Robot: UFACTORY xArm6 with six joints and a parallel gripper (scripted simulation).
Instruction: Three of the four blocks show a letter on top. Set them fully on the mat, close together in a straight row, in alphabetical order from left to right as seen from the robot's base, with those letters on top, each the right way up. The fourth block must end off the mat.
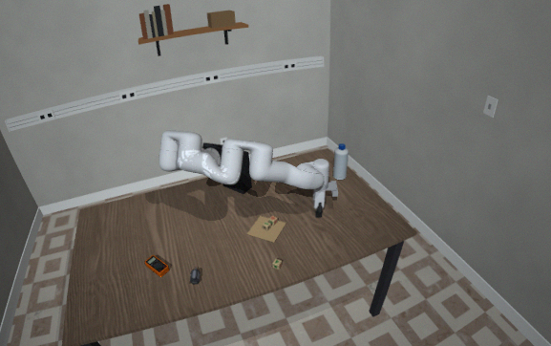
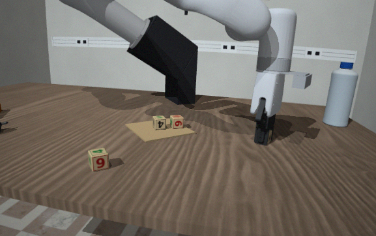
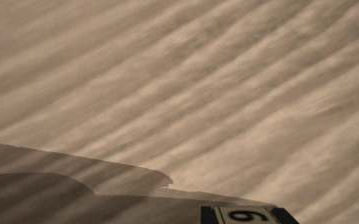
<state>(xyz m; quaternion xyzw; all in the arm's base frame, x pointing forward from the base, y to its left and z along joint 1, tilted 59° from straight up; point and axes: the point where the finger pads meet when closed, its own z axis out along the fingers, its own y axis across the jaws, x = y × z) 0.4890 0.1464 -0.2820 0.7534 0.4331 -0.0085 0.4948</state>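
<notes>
Now: hand 100 mm past the tan mat, 250 mm to the left of it and 20 mm above it. Also, from my hand: white bottle: 150 mm behind, 330 mm to the left, 80 mm above; orange meter: 220 mm behind, 780 mm to the right, 10 mm below; grey device: 60 mm behind, 660 mm to the right.
</notes>
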